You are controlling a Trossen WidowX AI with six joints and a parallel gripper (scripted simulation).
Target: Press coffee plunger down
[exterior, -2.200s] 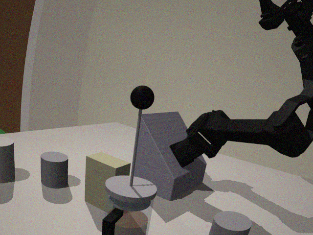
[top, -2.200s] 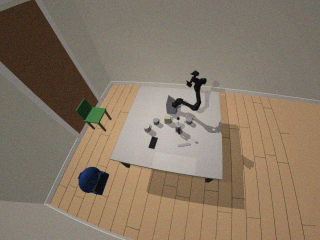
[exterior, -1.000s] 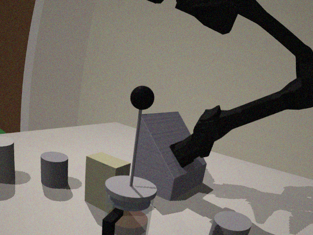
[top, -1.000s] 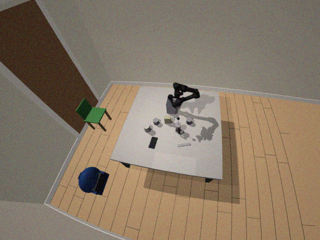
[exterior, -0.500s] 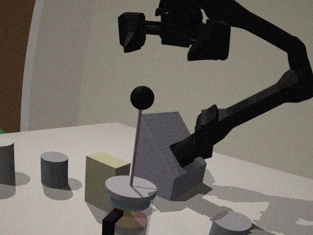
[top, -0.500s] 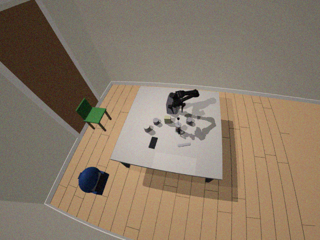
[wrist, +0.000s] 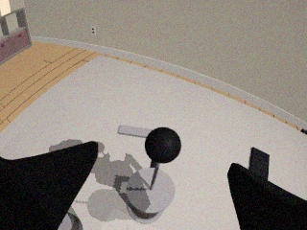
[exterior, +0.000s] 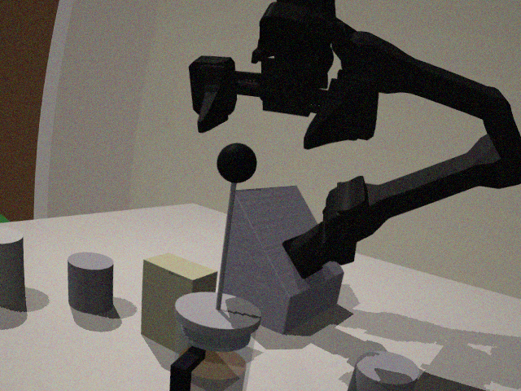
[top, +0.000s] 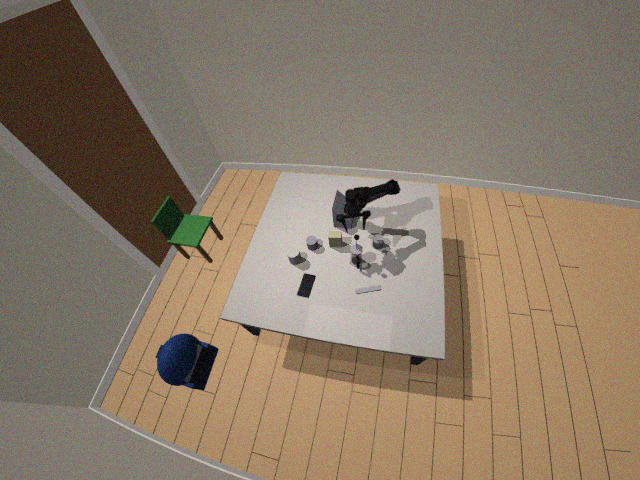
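Now: the coffee press 4 cm ahead of my gripper tip, 1 cm to the left of it and 15 cm below it. Also, from my gripper tip: pale yellow block: 9 cm behind, 14 cm to the right, 23 cm below; then flat grey strip: 21 cm ahead, 10 cm to the left, 28 cm below.
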